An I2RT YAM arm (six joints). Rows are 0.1 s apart.
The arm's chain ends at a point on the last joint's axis. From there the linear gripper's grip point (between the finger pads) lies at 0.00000 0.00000 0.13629 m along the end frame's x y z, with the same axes.
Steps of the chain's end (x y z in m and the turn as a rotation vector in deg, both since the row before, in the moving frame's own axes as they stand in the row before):
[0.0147 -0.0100 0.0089 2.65 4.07 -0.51]
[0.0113 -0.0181 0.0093 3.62 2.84 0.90]
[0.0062 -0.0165 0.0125 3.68 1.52 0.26]
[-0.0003 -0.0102 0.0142 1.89 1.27 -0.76]
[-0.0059 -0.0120 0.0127 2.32 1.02 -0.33]
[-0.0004 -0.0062 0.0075 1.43 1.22 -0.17]
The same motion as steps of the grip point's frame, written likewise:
[0.0243 -0.0163 0.0084 2.65 4.07 -0.51]
[0.0181 -0.0266 0.0089 3.62 2.84 0.90]
[0.0098 -0.0252 0.0122 3.68 1.52 0.26]
[0.0027 -0.0147 0.0141 1.89 1.27 -0.76]
[-0.0035 -0.0175 0.0126 2.32 1.02 -0.33]
[0.0025 -0.0096 0.0074 1.43 1.22 -0.17]

